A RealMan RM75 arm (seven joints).
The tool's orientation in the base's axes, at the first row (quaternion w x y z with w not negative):
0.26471 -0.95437 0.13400 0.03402
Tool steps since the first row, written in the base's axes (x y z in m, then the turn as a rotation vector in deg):
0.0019 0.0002 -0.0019 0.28 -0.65 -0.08
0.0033 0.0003 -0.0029 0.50 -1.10 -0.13
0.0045 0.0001 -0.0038 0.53 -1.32 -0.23
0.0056 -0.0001 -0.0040 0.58 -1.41 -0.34
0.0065 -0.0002 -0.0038 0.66 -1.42 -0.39
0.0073 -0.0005 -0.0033 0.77 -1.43 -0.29
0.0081 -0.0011 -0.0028 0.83 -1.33 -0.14
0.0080 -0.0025 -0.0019 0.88 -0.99 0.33
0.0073 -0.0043 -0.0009 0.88 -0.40 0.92
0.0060 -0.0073 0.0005 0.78 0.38 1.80
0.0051 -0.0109 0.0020 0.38 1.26 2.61
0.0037 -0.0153 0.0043 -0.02 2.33 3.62
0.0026 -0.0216 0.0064 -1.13 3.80 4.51
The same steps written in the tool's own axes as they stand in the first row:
0.0020 0.0003 0.0017 0.43 0.50 -0.26
0.0035 0.0003 0.0027 0.76 0.83 -0.45
0.0048 0.0006 0.0033 0.85 1.06 -0.48
0.0060 0.0005 0.0034 0.94 1.17 -0.43
0.0068 0.0003 0.0032 1.03 1.18 -0.39
0.0076 0.0001 0.0026 1.12 1.11 -0.48
0.0084 0.0001 0.0019 1.13 0.94 -0.56
0.0085 0.0008 0.0004 1.04 0.41 -0.79
0.0082 0.0020 -0.0014 0.82 -0.37 -0.99
0.0074 0.0041 -0.0041 0.42 -1.42 -1.34
0.0072 0.0066 -0.0073 -0.29 -2.44 -1.59
0.0066 0.0095 -0.0115 -1.07 -3.71 -1.91
0.0068 0.0139 -0.0166 -2.60 -5.06 -1.92

